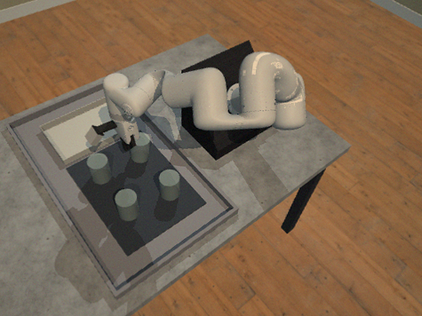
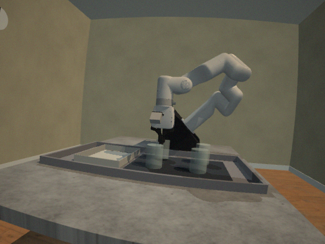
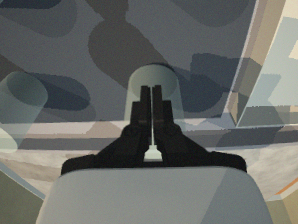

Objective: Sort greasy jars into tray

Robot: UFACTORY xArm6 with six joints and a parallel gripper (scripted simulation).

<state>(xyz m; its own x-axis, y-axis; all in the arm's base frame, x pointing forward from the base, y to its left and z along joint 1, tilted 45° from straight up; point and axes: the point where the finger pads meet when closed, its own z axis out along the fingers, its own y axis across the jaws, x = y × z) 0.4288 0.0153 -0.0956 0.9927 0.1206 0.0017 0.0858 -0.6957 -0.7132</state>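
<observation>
Now: the dark mat 10 cm to the left of my hand, 10 cm below it and 3 cm ahead of it. Also, from my hand: cream tray: 22 cm to the right, 9 cm below, 6 cm ahead.
</observation>
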